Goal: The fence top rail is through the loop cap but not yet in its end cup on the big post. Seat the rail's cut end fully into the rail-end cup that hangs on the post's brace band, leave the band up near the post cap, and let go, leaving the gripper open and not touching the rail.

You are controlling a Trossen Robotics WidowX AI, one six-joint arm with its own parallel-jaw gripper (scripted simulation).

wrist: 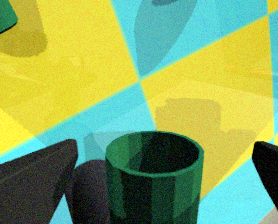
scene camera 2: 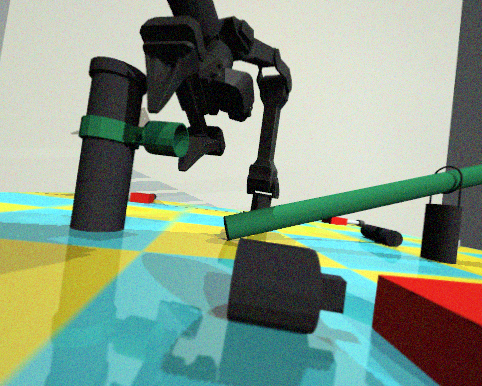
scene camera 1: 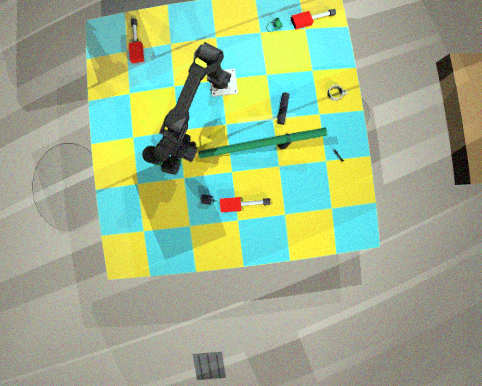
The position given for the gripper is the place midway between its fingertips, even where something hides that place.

Note:
The gripper [scene camera 2: 169,145] is open and holds nothing. Also in view: a green top rail [scene camera 1: 308,134].
The gripper shows as well in the wrist view [wrist: 164,149].

